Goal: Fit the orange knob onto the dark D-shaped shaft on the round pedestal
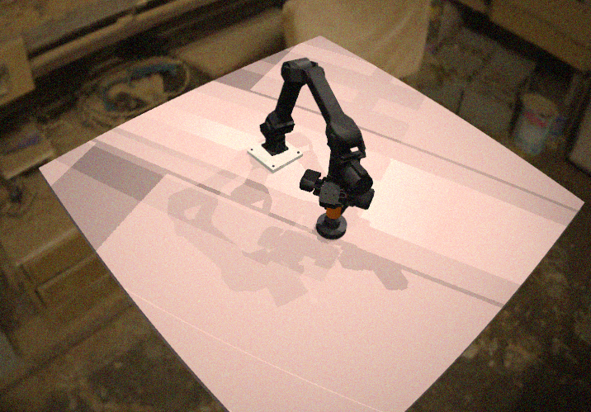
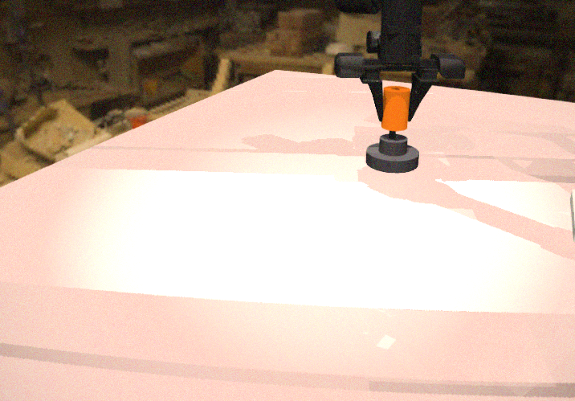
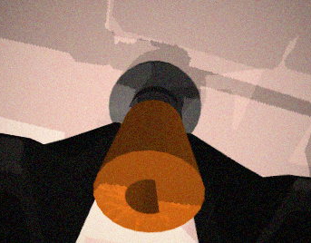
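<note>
My gripper tip is 2 cm below the orange knob. Round my gripper tip: pedestal: 4 cm below.
</note>
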